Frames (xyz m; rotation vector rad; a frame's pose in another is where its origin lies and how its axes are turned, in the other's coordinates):
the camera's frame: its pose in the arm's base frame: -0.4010 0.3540 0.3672 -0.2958 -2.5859 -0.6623
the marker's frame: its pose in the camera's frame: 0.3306 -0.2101 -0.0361 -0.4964 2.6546 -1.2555
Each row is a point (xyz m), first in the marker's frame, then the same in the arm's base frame.
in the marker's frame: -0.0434 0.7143 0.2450
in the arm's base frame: -0.3519 0.0536 1.1027
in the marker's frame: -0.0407 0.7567 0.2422
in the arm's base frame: -0.3210 0.0594 1.1313
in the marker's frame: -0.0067 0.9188 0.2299
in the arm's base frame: -0.1856 0.0735 1.2265
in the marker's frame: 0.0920 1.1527 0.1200
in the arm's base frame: 0.0665 0.1578 1.3032
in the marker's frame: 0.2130 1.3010 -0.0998
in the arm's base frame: 0.3028 0.3243 1.2664
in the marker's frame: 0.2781 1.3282 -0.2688
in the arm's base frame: 0.4068 0.4546 1.1906
